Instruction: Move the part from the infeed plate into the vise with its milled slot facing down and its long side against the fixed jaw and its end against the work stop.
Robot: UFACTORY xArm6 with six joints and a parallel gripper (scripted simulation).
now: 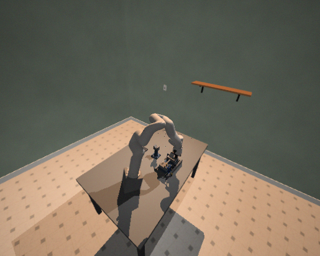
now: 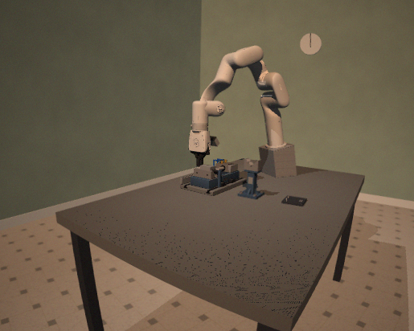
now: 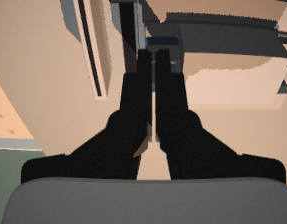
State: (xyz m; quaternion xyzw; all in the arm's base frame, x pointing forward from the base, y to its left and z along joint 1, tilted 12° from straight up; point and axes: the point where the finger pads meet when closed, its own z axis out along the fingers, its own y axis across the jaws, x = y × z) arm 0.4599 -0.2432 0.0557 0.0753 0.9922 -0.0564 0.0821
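The part is 1 cm ahead of my hand, 4 cm to the left of it and 3 cm below it. Round my hand: air cylinder rod 8 cm behind, 6 cm to the left, 4 cm below; then work stop 1 cm ahead, 9 cm to the left, 3 cm below; then vise base rail 8 cm behind, 4 cm to the right, 9 cm below.
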